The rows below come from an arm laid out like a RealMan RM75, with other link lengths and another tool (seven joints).
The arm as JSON. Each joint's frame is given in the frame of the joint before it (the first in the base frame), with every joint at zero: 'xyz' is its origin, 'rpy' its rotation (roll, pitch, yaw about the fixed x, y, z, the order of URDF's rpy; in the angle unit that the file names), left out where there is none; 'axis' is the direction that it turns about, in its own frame. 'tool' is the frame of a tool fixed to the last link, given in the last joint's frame.
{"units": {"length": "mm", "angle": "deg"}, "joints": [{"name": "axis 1", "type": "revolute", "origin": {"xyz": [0.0, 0.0, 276.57], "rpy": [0.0, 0.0, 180.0]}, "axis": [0.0, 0.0, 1.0]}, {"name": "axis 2", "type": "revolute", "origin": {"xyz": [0.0, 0.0, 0.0], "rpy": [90.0, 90.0, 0.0]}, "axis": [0.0, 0.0, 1.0]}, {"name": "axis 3", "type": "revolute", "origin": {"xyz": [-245.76, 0.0, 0.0], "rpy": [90.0, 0.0, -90.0]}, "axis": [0.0, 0.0, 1.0]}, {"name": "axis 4", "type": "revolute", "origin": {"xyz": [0.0, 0.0, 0.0], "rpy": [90.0, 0.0, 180.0]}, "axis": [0.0, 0.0, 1.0]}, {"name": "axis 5", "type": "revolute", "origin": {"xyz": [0.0, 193.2, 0.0], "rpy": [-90.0, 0.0, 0.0]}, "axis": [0.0, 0.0, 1.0]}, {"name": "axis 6", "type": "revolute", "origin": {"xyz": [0.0, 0.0, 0.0], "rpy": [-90.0, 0.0, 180.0]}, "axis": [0.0, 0.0, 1.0]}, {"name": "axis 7", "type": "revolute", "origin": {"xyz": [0.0, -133.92, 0.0], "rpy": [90.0, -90.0, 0.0]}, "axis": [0.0, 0.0, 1.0]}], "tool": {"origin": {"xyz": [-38.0, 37.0, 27.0], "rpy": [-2.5, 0.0, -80.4]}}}
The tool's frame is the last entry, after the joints.
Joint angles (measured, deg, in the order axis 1, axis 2, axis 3, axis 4, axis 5, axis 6, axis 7), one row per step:
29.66 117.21 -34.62 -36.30 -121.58 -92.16 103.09
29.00 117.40 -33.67 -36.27 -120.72 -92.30 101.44
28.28 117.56 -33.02 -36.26 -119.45 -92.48 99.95
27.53 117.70 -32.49 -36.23 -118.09 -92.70 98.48
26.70 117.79 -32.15 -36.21 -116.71 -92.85 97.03
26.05 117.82 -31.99 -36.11 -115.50 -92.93 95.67
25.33 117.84 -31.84 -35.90 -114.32 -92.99 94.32
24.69 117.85 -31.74 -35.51 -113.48 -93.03 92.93
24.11 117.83 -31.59 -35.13 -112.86 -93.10 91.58
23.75 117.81 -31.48 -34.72 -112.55 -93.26 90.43
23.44 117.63 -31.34 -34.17 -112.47 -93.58 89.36
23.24 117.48 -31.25 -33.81 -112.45 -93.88 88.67
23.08 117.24 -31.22 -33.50 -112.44 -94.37 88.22
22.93 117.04 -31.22 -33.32 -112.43 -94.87 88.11
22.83 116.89 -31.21 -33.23 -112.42 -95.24 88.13
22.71 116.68 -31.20 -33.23 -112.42 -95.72 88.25
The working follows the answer.
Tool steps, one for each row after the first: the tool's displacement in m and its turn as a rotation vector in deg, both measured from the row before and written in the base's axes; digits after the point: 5 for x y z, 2 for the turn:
0.00132 -0.00167 0.00317 1.67 0.77 0.46
0.00089 -0.00171 0.00345 1.70 0.93 0.43
0.00091 -0.00198 0.00350 1.69 0.92 0.44
0.00155 -0.00233 0.00359 1.66 0.72 0.38
0.00105 -0.00181 0.00298 1.42 0.48 0.46
0.00176 -0.00238 0.00266 1.37 0.48 0.30
0.00194 -0.00275 0.00130 1.03 0.28 0.30
0.00201 -0.00272 0.00120 0.91 0.13 0.30
0.00102 -0.00226 0.00016 0.51 0.06 0.40
0.00138 -0.00254 0.00024 0.24 -0.01 0.40
0.00081 -0.00180 0.00026 0.10 0.00 0.31
0.00049 -0.00173 0.00068 -0.10 0.08 0.34
0.00039 -0.00155 0.00062 -0.22 0.18 0.17
0.00029 -0.00101 0.00061 -0.17 0.16 0.08
0.00035 -0.00107 0.00122 -0.21 0.14 0.09

Tool pose at each row, in the base's axes (x y z in m, rotation vector in deg; rounded; the steps above come from the unrounded poses):
0.27028 0.35609 0.04891 -146.94 87.04 43.64
0.27160 0.35442 0.05209 -146.19 85.43 45.69
0.27249 0.35271 0.05554 -145.35 83.86 47.95
0.27340 0.35073 0.05904 -144.49 82.28 50.15
0.27495 0.34840 0.06262 -143.59 80.73 52.02
0.27601 0.34659 0.06560 -142.93 79.21 53.43
0.27776 0.34422 0.06826 -142.15 77.91 54.76
0.27970 0.34147 0.06956 -141.63 76.82 55.65
0.28171 0.33875 0.07077 -141.22 75.79 56.28
0.28273 0.33648 0.07093 -141.19 74.95 56.66
0.28412 0.33394 0.07117 -141.37 74.31 56.84
0.28492 0.33215 0.07144 -141.58 73.88 56.96
0.28541 0.33042 0.07211 -141.94 73.60 57.11
0.28580 0.32887 0.07273 -142.22 73.64 57.31
0.28609 0.32786 0.07335 -142.39 73.74 57.48
0.28644 0.32679 0.07456 -142.60 73.85 57.61

